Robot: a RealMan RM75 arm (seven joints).
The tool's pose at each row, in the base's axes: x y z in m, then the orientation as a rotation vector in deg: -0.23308, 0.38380, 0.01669, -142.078, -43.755, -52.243; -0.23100, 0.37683, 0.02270, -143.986, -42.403, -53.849; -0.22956, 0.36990, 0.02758, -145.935, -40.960, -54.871; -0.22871, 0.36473, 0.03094, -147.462, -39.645, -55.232; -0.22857, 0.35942, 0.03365, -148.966, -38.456, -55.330; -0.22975, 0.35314, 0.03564, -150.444, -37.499, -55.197; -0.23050, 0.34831, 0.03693, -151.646, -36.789, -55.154
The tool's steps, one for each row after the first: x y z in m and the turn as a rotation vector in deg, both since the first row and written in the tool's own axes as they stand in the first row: 0.00295, 0.00567, -0.00694, -2.354, 0.299, 0.451; 0.00473, 0.01111, -0.01335, -4.489, 0.262, 1.075; 0.00573, 0.01508, -0.01804, -5.977, 0.027, 1.777; 0.00578, 0.01883, -0.02268, -7.330, -0.367, 2.440; 0.00415, 0.02266, -0.02792, -8.554, -0.919, 2.988; 0.00283, 0.02573, -0.03171, -9.580, -1.346, 3.362
